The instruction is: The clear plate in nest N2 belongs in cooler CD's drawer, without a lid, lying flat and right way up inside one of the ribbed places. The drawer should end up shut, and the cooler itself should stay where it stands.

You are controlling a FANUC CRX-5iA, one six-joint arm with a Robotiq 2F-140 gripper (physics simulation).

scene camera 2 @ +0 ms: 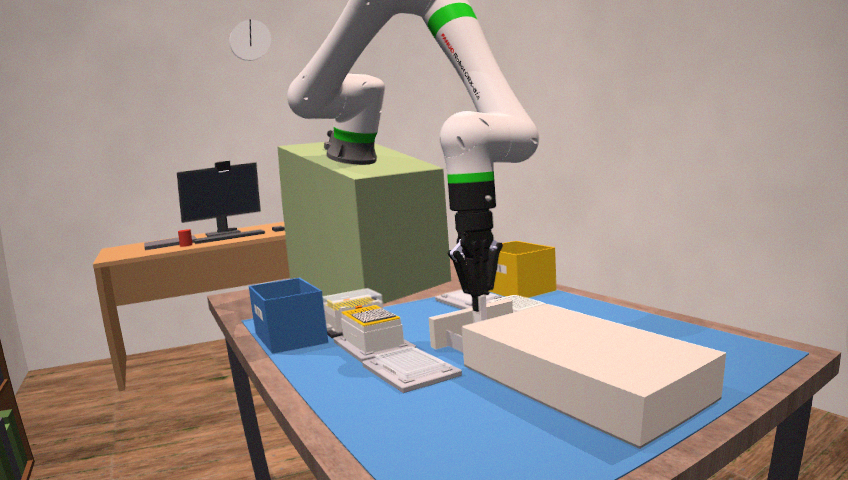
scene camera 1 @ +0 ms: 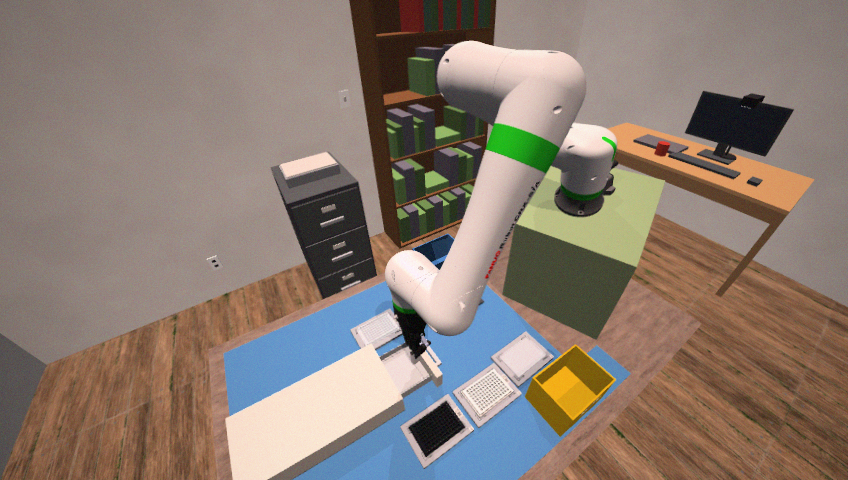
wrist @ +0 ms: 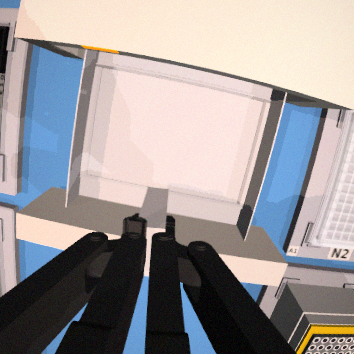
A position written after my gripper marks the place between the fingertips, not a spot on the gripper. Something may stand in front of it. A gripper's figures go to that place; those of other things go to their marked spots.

Labels:
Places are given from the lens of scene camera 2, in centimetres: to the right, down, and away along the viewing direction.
my gripper (scene camera 2: 480, 326): 12, 18, 118
cream cooler (scene camera 2: 634, 385): 28, 19, 70
tip rack (scene camera 2: 372, 328): -10, 18, 115
The marked spots on the cream cooler and the tip rack are 58 cm apart.

